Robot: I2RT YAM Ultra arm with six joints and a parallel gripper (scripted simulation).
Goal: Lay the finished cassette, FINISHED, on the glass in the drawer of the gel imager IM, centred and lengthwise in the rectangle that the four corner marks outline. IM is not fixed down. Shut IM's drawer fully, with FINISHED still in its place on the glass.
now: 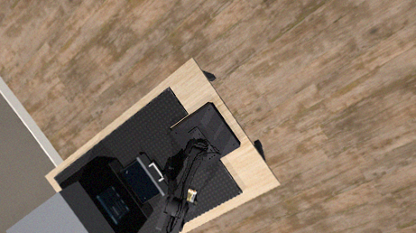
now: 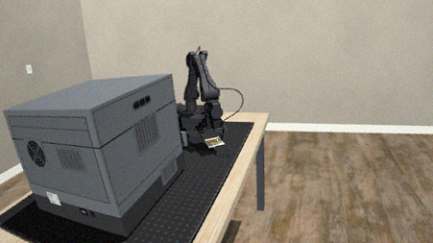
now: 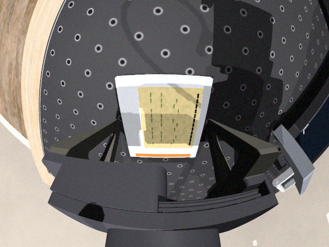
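Now: hand right at the finished cassette. From my hand the other things lie so: imager drawer 25 cm to the right, 19 cm ahead, 3 cm above.
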